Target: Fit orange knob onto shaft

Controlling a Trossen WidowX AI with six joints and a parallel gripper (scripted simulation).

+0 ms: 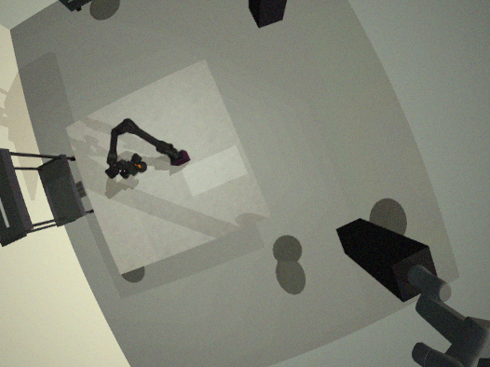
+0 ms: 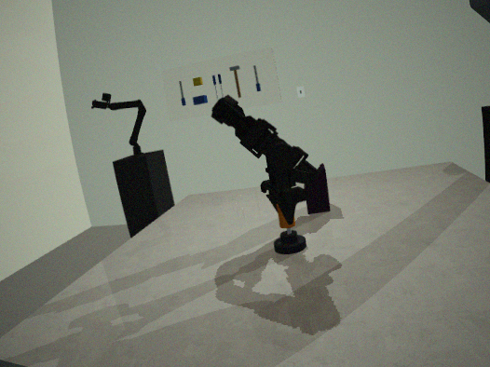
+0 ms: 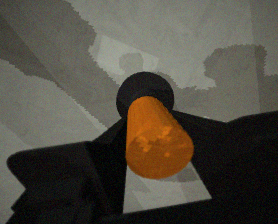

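The orange knob is 30 mm above my gripper tip. Also, from my gripper tip: round pedestal 40 mm below.
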